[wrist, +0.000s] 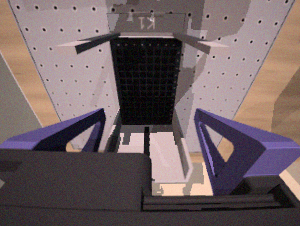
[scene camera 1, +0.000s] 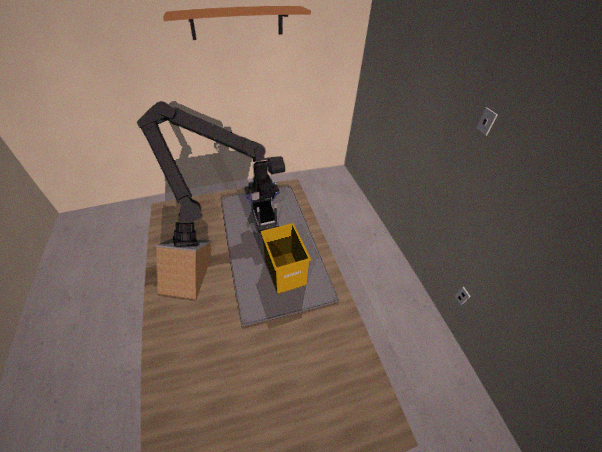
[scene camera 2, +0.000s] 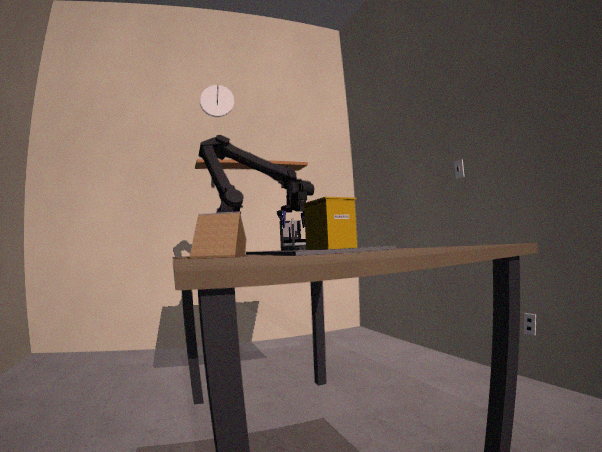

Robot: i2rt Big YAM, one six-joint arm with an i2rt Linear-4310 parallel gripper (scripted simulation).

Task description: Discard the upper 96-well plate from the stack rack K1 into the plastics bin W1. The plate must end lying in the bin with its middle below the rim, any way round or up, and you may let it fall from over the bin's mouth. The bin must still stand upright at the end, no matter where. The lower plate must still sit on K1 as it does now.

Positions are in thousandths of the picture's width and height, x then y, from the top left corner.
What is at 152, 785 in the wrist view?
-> My gripper.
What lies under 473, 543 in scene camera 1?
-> A yellow plastics bin W1.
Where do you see a black 96-well plate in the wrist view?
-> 488, 409
